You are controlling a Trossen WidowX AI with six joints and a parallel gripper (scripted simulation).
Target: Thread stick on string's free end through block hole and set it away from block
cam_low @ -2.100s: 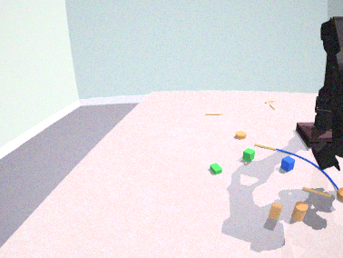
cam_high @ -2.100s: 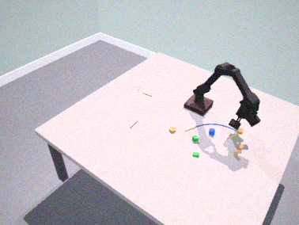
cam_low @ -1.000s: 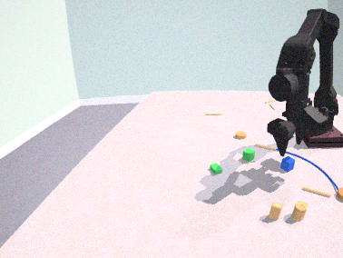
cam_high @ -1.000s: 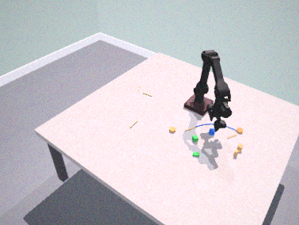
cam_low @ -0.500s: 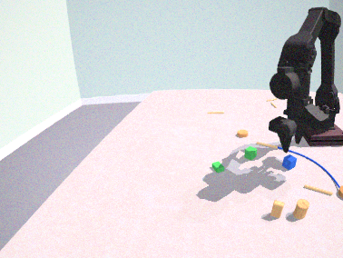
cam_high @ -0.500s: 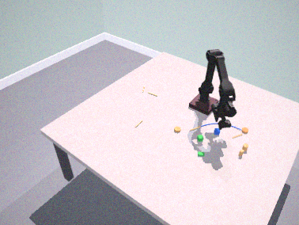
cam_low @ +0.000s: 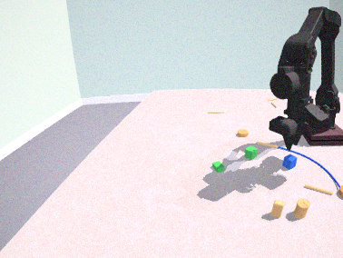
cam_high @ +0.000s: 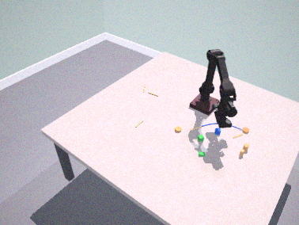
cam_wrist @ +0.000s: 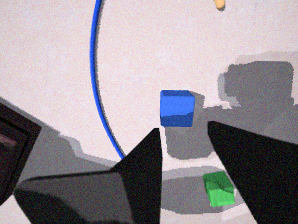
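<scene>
Right now the blue block is 4 cm below my gripper tip. Round my gripper tip: tan cylinder (1 cm behind, 19 cm to the left, 4 cm below); tan block (5 cm ahead, 20 cm to the left, 4 cm below); loose stick (8 cm behind, 11 cm to the left, 6 cm below).
</scene>
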